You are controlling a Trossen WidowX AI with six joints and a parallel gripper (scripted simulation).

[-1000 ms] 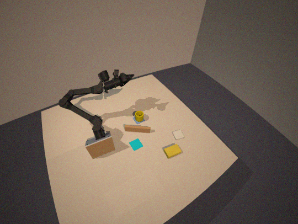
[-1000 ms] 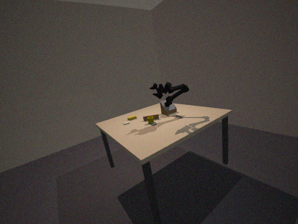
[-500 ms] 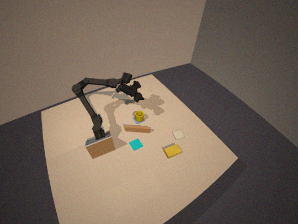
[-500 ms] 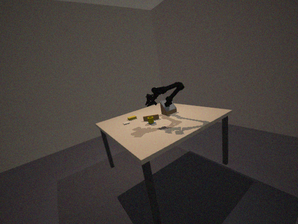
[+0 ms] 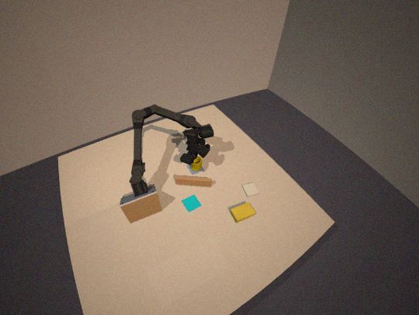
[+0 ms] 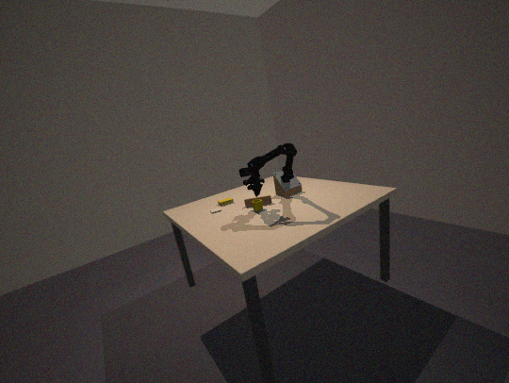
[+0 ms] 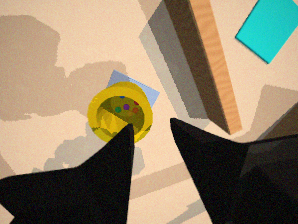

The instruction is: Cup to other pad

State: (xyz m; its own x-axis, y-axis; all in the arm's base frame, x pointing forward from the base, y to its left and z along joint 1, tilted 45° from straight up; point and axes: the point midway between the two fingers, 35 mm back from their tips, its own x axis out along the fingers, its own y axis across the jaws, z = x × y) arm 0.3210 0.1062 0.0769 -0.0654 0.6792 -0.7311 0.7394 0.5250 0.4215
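My gripper tip is now 6 cm above the yellow cup, 2 cm to the right of it and 2 cm short of it. From my gripper tip the other things lie so: cyan pad (20 cm to the right, 11 cm below, 9 cm behind); wooden bar (9 cm to the right, 8 cm below, 4 cm behind); light blue pad (11 cm below, 2 cm to the left, 2 cm ahead).
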